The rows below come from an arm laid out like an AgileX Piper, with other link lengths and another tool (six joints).
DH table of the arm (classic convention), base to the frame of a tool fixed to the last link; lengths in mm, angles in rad. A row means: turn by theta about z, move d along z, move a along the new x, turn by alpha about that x. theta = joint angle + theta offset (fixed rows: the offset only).
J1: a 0; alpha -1.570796; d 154.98; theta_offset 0
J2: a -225.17; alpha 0; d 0; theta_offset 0.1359
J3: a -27.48; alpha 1.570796; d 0; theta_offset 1.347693
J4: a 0; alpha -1.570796; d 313.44; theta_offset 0
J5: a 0; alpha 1.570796; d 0; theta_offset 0
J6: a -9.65; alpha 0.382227; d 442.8; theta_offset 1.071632
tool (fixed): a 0; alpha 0; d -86.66; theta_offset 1.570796
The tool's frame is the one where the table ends.
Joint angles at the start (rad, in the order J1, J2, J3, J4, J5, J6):
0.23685, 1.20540, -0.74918, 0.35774, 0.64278, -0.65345
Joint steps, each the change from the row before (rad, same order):
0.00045, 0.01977, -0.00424, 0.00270, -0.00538, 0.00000
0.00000, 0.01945, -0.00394, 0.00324, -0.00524, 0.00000
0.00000, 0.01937, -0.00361, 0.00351, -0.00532, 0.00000
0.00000, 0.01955, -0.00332, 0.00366, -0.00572, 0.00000
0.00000, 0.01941, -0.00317, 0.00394, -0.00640, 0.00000
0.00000, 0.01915, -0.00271, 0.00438, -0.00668, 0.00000
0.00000, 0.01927, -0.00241, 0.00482, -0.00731, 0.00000
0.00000, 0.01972, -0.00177, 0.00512, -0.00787, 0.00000
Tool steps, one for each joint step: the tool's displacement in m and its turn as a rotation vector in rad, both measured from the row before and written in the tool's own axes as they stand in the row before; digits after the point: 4 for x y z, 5 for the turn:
-0.0007, -0.0017, 0.0055, 0.00882, -0.00611, 0.00191
-0.0008, -0.0017, 0.0056, 0.00910, -0.00605, 0.00266
-0.0009, -0.0018, 0.0056, 0.00933, -0.00609, 0.00288
-0.0009, -0.0018, 0.0058, 0.00938, -0.00621, 0.00312
-0.0009, -0.0016, 0.0058, 0.00892, -0.00586, 0.00357
-0.0009, -0.0017, 0.0058, 0.00901, -0.00573, 0.00399
-0.0009, -0.0017, 0.0059, 0.00896, -0.00560, 0.00452
-0.0012, -0.0019, 0.0063, 0.00940, -0.00604, 0.00489

